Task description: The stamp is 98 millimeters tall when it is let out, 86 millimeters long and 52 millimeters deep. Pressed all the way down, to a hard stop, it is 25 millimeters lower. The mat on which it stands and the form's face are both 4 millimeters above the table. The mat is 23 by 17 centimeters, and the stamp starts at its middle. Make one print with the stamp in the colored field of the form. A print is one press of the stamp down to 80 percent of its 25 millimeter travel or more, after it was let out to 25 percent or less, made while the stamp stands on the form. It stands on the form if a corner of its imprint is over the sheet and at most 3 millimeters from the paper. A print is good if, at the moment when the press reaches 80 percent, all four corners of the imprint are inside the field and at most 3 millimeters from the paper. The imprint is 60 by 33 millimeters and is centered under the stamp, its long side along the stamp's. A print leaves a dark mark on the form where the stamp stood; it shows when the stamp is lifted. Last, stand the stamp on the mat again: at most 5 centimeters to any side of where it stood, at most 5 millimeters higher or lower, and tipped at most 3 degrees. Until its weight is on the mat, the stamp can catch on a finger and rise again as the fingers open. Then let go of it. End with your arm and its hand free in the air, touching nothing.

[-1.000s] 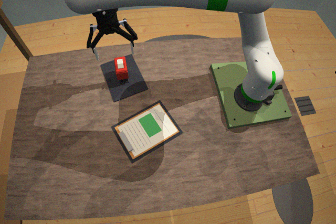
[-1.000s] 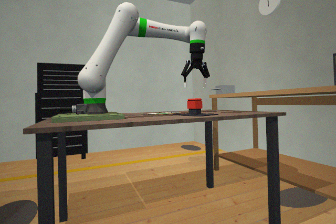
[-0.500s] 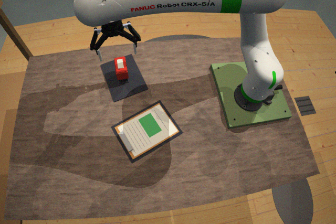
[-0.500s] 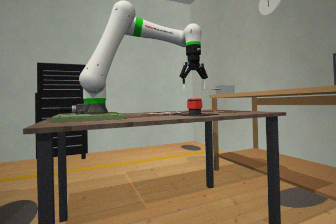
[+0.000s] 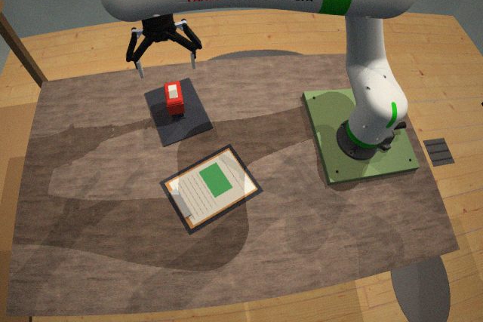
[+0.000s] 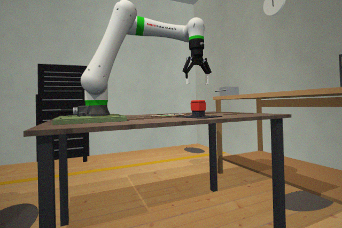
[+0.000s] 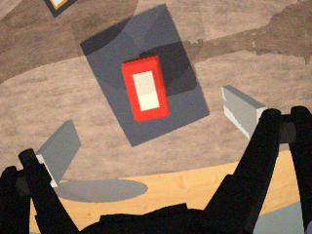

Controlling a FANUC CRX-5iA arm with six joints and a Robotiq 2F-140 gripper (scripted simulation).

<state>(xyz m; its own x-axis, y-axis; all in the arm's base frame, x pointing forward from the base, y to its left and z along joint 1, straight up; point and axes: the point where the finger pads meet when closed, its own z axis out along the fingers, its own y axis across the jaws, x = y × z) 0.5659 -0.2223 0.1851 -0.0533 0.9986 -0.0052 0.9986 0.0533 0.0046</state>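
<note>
The red stamp is 16 cm below my hand. From my hand the other things lie so: dark mat 21 cm below; then form on clipboard 6 cm behind, 29 cm to the left, 21 cm below.
</note>
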